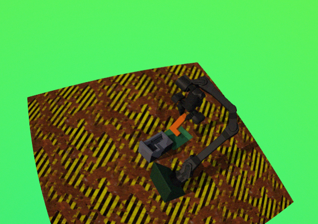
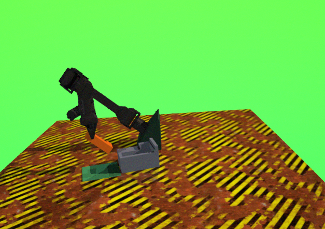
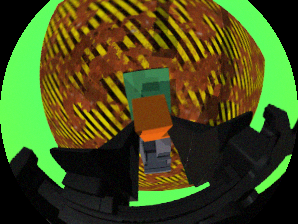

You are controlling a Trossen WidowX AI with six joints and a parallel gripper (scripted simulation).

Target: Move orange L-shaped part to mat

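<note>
My gripper tip is now 160 mm above the green mat and 10 mm to the right of it. Also, from my gripper tip: orange L-shaped part: 30 mm to the left, 30 mm below, 20 mm behind.
</note>
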